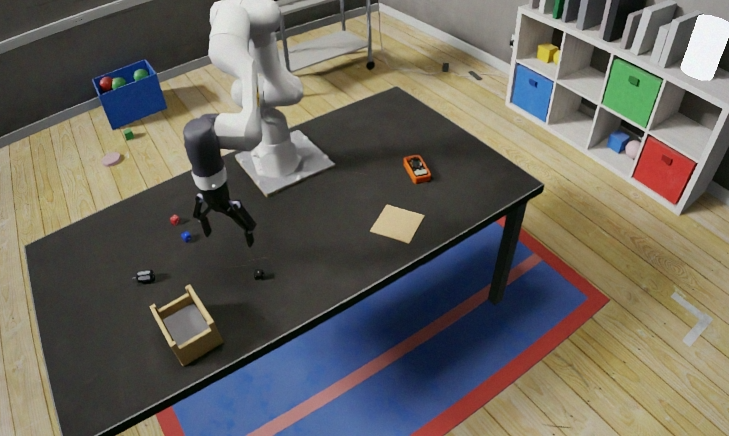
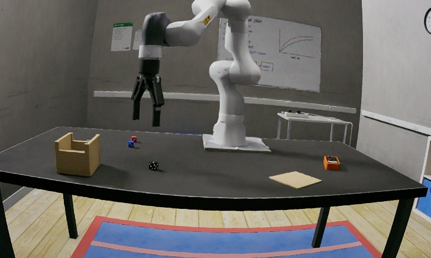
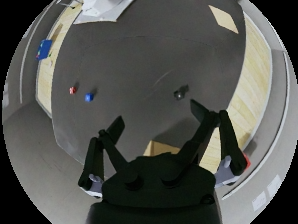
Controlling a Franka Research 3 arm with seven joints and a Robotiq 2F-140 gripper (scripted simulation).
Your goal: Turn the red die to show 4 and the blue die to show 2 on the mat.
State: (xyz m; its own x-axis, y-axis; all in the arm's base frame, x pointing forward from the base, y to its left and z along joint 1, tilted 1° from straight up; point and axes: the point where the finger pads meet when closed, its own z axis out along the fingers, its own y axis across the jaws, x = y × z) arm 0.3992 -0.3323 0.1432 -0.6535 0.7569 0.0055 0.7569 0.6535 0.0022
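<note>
Now: the red die 350 mm behind my hand, 120 mm to the right of it and 150 mm below it. The rest, counted from my hand: black die 60 mm ahead, 40 mm to the left, 150 mm below; wooden box 150 mm ahead, 220 mm to the right, 110 mm below; blue die 240 mm behind, 110 mm to the right, 150 mm below.
</note>
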